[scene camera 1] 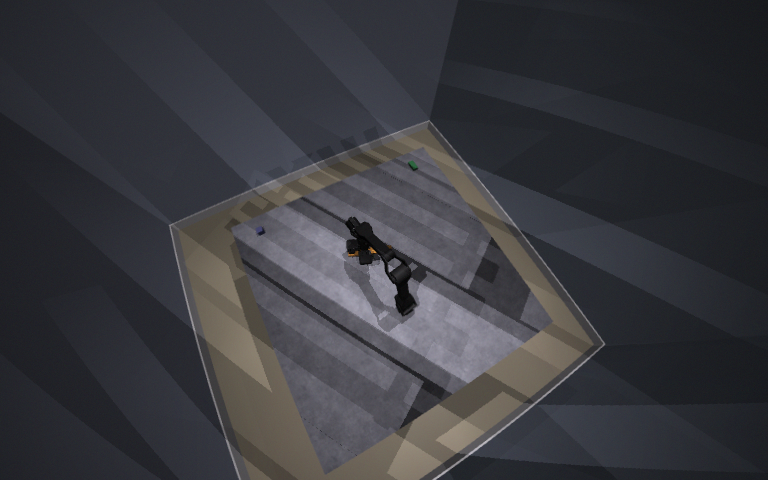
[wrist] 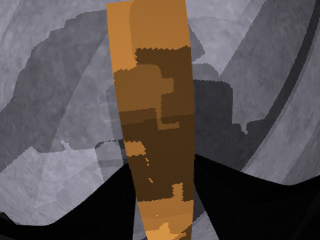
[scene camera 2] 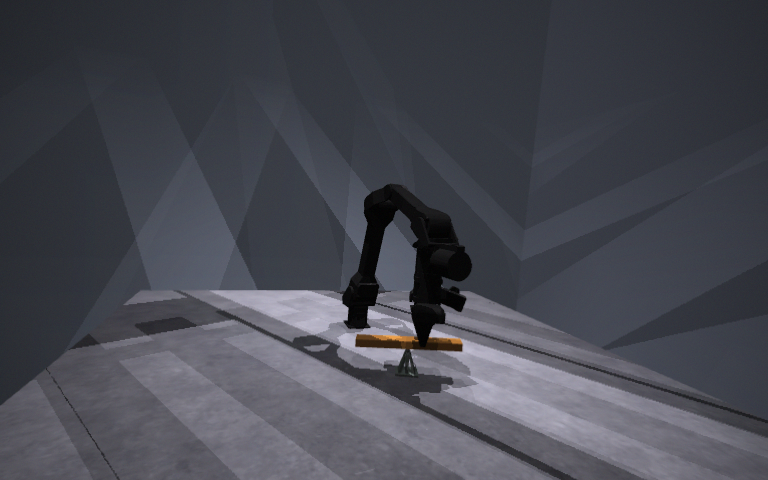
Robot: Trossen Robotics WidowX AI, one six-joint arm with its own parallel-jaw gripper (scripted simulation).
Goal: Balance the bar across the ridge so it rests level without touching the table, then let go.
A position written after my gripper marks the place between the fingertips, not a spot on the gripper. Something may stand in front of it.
Note:
My gripper (scene camera 2: 421,343) holds an orange bar (scene camera 2: 362,340).
The orange bar shows as well in the wrist view (wrist: 151,59). My gripper is seen too in the wrist view (wrist: 161,166).

